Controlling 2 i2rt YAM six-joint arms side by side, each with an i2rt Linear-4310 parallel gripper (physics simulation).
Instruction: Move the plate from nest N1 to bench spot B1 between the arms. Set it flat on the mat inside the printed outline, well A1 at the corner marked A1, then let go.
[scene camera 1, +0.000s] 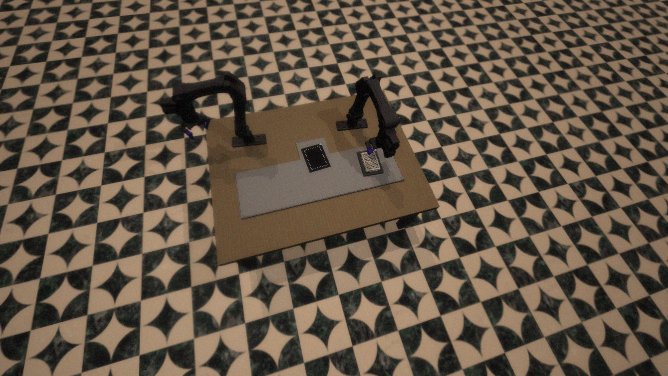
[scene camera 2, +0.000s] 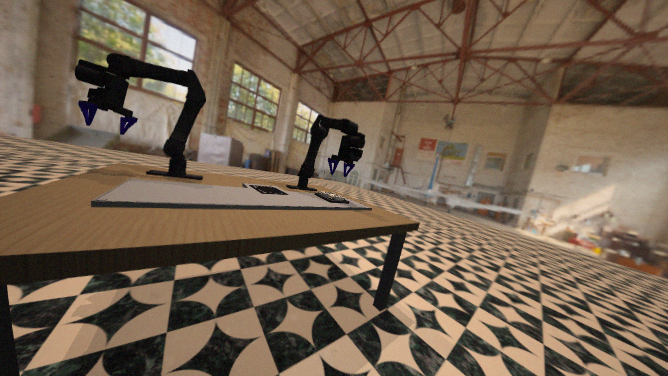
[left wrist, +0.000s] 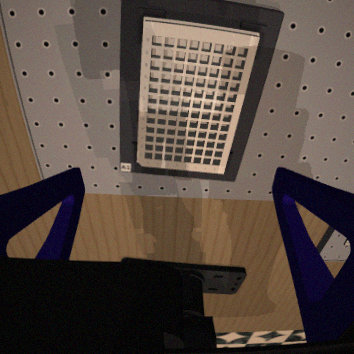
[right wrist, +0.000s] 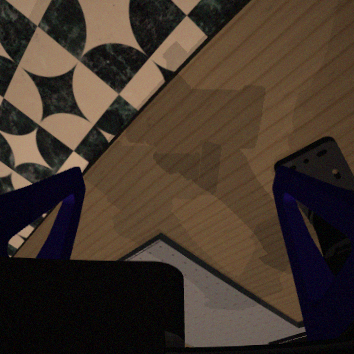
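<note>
The cream well plate sits in a dark nest at the right end of the grey board. The nest's A1 label is at its lower left corner in the left wrist view. The black mat with a light printed outline lies near the middle of the board's back edge; its A1 mark is too small to read. My left gripper is open and empty, above the plate's nest. My right gripper is open and empty, high beyond the table's left edge in scene camera 1.
The grey perforated board runs along the wooden table. The left arm's base and the right arm's base stand behind the board. A tiled floor surrounds the table.
</note>
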